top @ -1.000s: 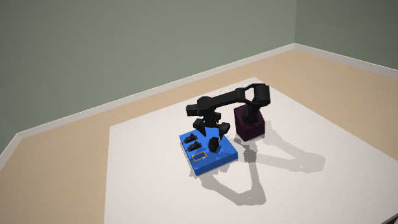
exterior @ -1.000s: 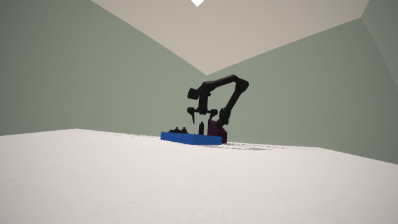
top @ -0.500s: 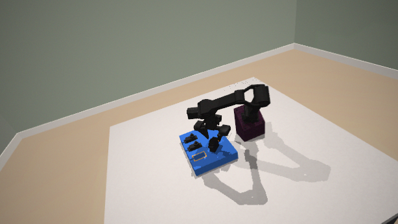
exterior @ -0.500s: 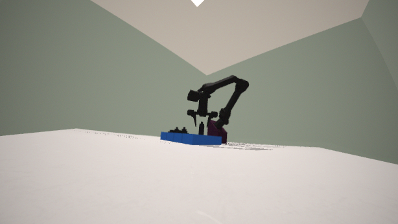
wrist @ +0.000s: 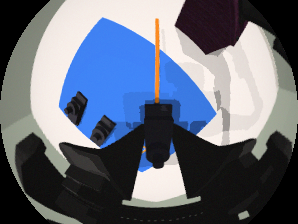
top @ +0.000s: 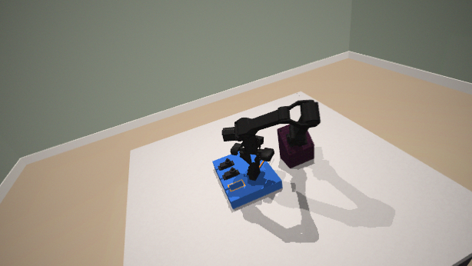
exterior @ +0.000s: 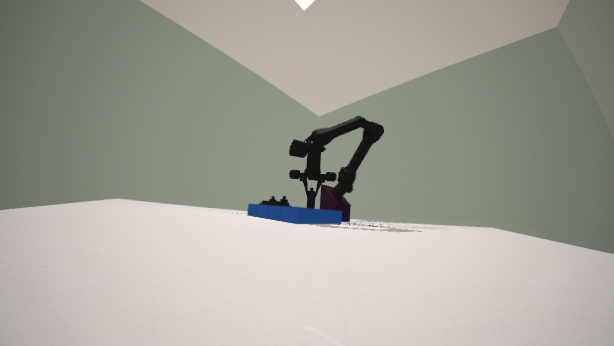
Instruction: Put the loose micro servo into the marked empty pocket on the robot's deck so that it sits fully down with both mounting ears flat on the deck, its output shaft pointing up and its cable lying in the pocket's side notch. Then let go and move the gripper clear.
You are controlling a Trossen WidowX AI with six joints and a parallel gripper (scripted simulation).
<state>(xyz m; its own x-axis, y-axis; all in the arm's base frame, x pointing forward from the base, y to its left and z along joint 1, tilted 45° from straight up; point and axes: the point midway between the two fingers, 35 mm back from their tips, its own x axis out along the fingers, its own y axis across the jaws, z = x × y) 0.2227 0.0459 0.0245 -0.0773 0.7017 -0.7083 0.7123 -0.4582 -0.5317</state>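
Right now the blue deck is 7 cm below my gripper tip and 5 cm to the right of it.
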